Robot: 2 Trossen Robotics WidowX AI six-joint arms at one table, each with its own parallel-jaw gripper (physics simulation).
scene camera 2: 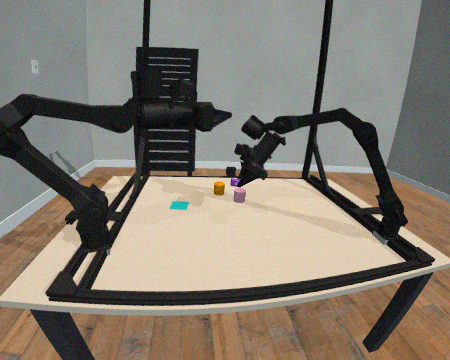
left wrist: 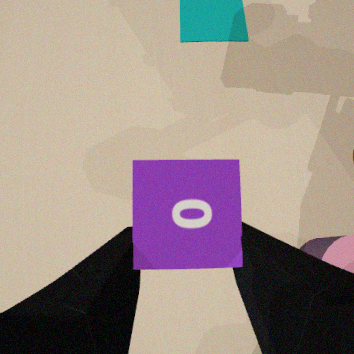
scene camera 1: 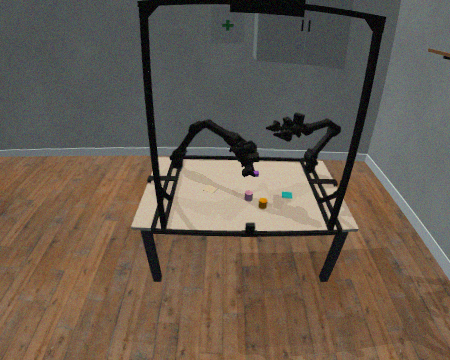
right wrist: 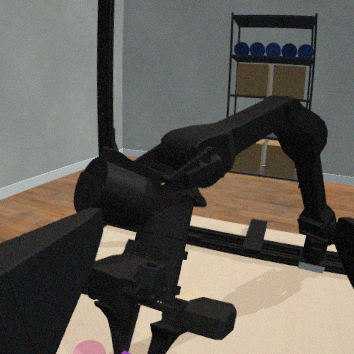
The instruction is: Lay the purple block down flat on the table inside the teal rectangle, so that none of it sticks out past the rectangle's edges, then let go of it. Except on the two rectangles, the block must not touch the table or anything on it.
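Frame: origin at the left arm's base, x left, y back, z up, level; centimetres.
Where they show: left gripper, fingertip midpoint: (scene camera 2: 237, 185) (left wrist: 183, 235) (scene camera 1: 254, 174); right gripper, fingertip midpoint: (scene camera 2: 223, 113) (scene camera 1: 269, 131) (right wrist: 222, 225); left arm's base, link origin: (scene camera 2: 386, 234) (scene camera 1: 177, 166) (right wrist: 312, 257); right arm's base, link origin: (scene camera 2: 96, 244) (scene camera 1: 309, 170).
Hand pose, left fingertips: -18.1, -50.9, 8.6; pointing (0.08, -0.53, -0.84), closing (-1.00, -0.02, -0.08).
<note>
Things, the pixels of their top centre, and the offset from my left fingertips, as dx, dy, dz. "spot": a spot on its surface instead.
- purple block, top centre: (left wrist: 184, 208) (scene camera 2: 236, 179) (scene camera 1: 256, 171) -0.1, -0.7, +2.2
- teal rectangle, surface spot: (left wrist: 210, 20) (scene camera 2: 181, 205) (scene camera 1: 285, 194) spot: -3.0, -19.8, -10.4
- pink cylinder, top centre: (right wrist: 88, 351) (scene camera 2: 240, 190) (scene camera 1: 248, 192) -9.8, +2.6, -5.9
- orange cylinder, top centre: (scene camera 2: 219, 183) (scene camera 1: 263, 200) -15.9, -5.5, -6.0
- pale yellow rectangle, surface spot: (scene camera 2: 298, 210) (scene camera 1: 210, 188) spot: -2.2, +25.3, -10.4
The purple block (scene camera 1: 256, 173) (scene camera 2: 235, 182) (left wrist: 187, 185) (right wrist: 126, 352) is held above the table, its face with a white "0" showing in the left wrist view. My left gripper (scene camera 1: 251, 173) (scene camera 2: 241, 184) (left wrist: 183, 235) is shut on it, one finger at each side. The teal rectangle (scene camera 1: 287, 195) (scene camera 2: 179, 205) (left wrist: 210, 20) lies flat on the table; in the left wrist view it is cut off by the top edge, ahead of the block and a little right. My right gripper (scene camera 1: 276, 131) (scene camera 2: 229, 115) is open and empty, high above the table's back in scene camera 1.
A pink cylinder (scene camera 1: 248, 196) (scene camera 2: 239, 195) (left wrist: 342, 255) (right wrist: 90, 347) stands near the block, at its lower right in the left wrist view. An orange cylinder (scene camera 1: 263, 203) (scene camera 2: 219, 188) stands between it and the teal rectangle's side. A pale yellow rectangle (scene camera 1: 210, 189) (scene camera 2: 298, 210) lies farther off.
</note>
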